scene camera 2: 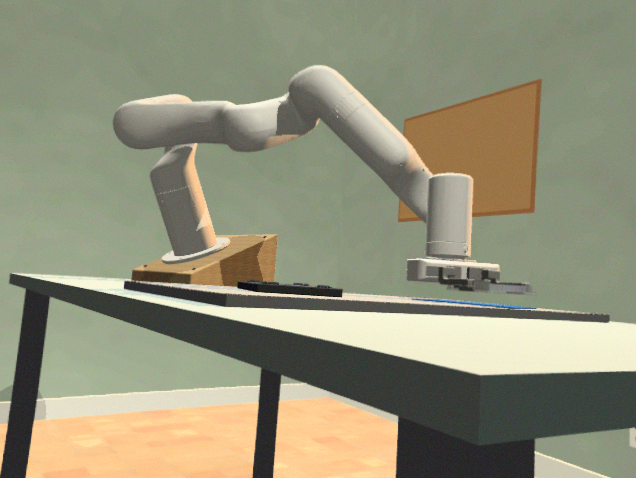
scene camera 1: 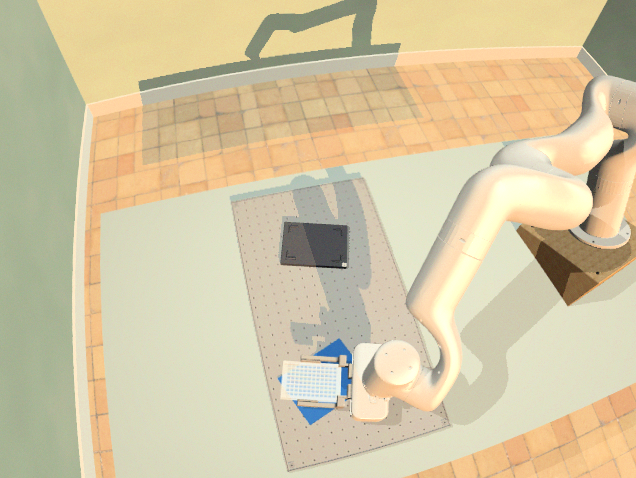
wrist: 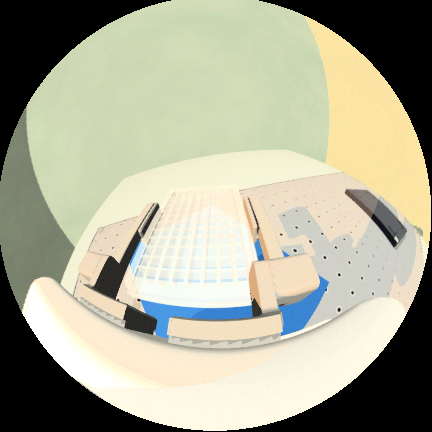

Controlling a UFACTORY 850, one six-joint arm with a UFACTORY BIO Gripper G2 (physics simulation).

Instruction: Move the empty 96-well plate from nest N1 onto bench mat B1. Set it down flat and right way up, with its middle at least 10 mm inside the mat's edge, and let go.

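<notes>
The clear 96-well plate [scene camera 1: 311, 381] [scene camera 2: 519, 288] [wrist: 200, 250] is held level between the fingers of my gripper [scene camera 1: 302, 381] [scene camera 2: 506, 287] [wrist: 202, 202], which is shut on its two long sides. Bench mat B1, a thin blue sheet [scene camera 1: 311, 415] [scene camera 2: 473, 303] [wrist: 307, 300], lies below, turned at an angle to the plate. A small gap shows between plate and mat in scene camera 2. From above, the plate covers the mat's middle and its outer end reaches past the mat's left corner. Nest N1, black with corner marks [scene camera 1: 314, 245] [scene camera 2: 290, 290] [wrist: 377, 215], stands empty.
A grey perforated board [scene camera 1: 257, 287] [wrist: 320, 200] carries the mat and the nest on the pale table [scene camera 1: 164, 308] [scene camera 2: 411, 334]. The wooden arm base [scene camera 1: 560, 277] [scene camera 2: 246, 262] stands at the right in scene camera 1. The arm's shadow falls between nest and mat.
</notes>
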